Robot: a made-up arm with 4 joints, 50 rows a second.
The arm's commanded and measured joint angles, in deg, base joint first. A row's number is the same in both.
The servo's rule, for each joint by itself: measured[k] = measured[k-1] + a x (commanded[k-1-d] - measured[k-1]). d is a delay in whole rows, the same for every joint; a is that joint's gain. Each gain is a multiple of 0.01, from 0.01 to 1. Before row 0 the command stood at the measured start. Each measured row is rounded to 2 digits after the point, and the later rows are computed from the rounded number. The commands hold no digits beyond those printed.
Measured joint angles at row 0:
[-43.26, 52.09, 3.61, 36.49]
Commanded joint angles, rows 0 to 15:
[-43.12, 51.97, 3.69, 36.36]
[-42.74, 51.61, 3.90, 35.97]
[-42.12, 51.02, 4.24, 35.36]
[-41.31, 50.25, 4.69, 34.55]
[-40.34, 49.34, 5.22, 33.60]
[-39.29, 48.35, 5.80, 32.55]
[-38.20, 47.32, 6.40, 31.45]
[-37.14, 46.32, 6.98, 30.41]
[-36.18, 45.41, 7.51, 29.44]
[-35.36, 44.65, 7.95, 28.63]
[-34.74, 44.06, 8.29, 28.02]
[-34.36, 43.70, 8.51, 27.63]
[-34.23, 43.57, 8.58, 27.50]
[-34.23, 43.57, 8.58, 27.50]
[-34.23, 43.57, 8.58, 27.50]
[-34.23, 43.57, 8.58, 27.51]
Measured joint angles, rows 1 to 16:
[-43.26, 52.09, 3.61, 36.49]
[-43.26, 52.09, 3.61, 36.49]
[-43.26, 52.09, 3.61, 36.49]
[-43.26, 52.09, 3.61, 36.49]
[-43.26, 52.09, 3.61, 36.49]
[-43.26, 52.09, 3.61, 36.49]
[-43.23, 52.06, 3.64, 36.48]
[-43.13, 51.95, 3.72, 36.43]
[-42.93, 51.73, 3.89, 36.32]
[-42.61, 51.37, 4.15, 36.14]
[-42.16, 50.88, 4.49, 35.89]
[-41.59, 50.27, 4.91, 35.56]
[-40.91, 49.56, 5.39, 35.15]
[-40.16, 48.78, 5.90, 34.68]
[-39.36, 47.97, 6.42, 34.16]
[-38.56, 47.17, 6.91, 33.61]
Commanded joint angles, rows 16 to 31:
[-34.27, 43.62, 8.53, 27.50]
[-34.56, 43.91, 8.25, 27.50]
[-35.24, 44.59, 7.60, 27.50]
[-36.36, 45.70, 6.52, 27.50]
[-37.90, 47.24, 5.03, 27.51]
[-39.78, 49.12, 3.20, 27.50]
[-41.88, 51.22, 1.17, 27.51]
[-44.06, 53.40, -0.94, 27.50]
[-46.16, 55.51, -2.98, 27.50]
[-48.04, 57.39, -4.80, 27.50]
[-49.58, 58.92, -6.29, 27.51]
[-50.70, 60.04, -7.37, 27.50]
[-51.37, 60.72, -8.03, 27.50]
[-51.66, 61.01, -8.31, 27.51]
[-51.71, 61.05, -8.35, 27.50]
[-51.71, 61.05, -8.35, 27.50]
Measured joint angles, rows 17 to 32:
[-37.80, 46.42, 7.35, 33.05]
[-37.11, 45.77, 7.72, 32.51]
[-36.53, 45.24, 8.00, 32.01]
[-36.07, 44.84, 8.19, 31.56]
[-35.70, 44.54, 8.31, 31.15]
[-35.41, 44.31, 8.40, 30.79]
[-35.18, 44.14, 8.44, 30.46]
[-35.06, 44.08, 8.38, 30.16]
[-35.10, 44.20, 8.13, 29.89]
[-35.35, 44.56, 7.61, 29.65]
[-35.86, 45.20, 6.78, 29.44]
[-36.64, 46.14, 5.63, 29.25]
[-37.69, 47.36, 4.20, 29.08]
[-38.96, 48.81, 2.56, 28.92]
[-40.40, 50.42, 0.79, 28.78]
[-41.93, 52.09, -1.00, 28.65]

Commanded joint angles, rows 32 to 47:
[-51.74, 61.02, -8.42, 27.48]
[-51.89, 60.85, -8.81, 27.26]
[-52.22, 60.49, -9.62, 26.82]
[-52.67, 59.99, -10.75, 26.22]
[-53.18, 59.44, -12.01, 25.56]
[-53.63, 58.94, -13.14, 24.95]
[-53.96, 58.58, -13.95, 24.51]
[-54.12, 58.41, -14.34, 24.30]
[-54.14, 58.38, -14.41, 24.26]
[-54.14, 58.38, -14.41, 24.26]
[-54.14, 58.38, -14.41, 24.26]
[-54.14, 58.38, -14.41, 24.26]
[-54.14, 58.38, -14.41, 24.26]
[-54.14, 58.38, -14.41, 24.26]
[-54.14, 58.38, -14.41, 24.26]
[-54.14, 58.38, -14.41, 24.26]
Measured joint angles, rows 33 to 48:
[-43.46, 53.73, -2.69, 28.54]
[-44.91, 55.24, -4.19, 28.44]
[-46.20, 56.56, -5.42, 28.35]
[-47.29, 57.63, -6.34, 28.27]
[-48.17, 58.45, -6.98, 28.19]
[-48.88, 59.07, -7.42, 28.12]
[-49.45, 59.54, -7.74, 28.06]
[-49.94, 59.85, -8.08, 27.98]
[-50.40, 60.00, -8.57, 27.86]
[-50.85, 60.00, -9.27, 27.70]
[-51.32, 59.87, -10.15, 27.49]
[-51.78, 59.65, -11.11, 27.24]
[-52.22, 59.39, -12.02, 26.97]
[-52.60, 59.15, -12.76, 26.70]
[-52.91, 58.97, -13.29, 26.46]
[-53.16, 58.83, -13.65, 26.24]

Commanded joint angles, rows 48 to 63:
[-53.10, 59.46, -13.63, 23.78]
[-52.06, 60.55, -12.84, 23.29]
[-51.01, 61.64, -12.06, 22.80]
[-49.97, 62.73, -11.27, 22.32]
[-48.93, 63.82, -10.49, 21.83]
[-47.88, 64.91, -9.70, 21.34]
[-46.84, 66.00, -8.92, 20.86]
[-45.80, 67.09, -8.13, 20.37]
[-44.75, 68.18, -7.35, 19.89]
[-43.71, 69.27, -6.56, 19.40]
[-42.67, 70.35, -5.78, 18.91]
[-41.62, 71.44, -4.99, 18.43]
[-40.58, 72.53, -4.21, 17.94]
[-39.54, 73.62, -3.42, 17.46]
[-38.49, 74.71, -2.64, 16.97]
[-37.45, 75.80, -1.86, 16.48]
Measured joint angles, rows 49 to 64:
[-53.36, 58.72, -13.89, 26.04]
[-53.52, 58.64, -14.06, 25.86]
[-53.64, 58.58, -14.17, 25.70]
[-53.74, 58.53, -14.25, 25.56]
[-53.82, 58.49, -14.30, 25.43]
[-53.88, 58.46, -14.34, 25.31]
[-53.72, 58.70, -14.11, 25.16]
[-53.39, 59.14, -13.70, 24.97]
[-52.91, 59.74, -13.18, 24.75]
[-52.32, 60.46, -12.57, 24.51]
[-51.64, 61.27, -11.90, 24.24]
[-50.89, 62.14, -11.20, 23.95]
[-50.08, 63.07, -10.47, 23.64]
[-49.22, 64.03, -9.72, 23.31]
[-48.33, 65.03, -8.96, 22.97]
[-47.41, 66.05, -8.19, 22.61]

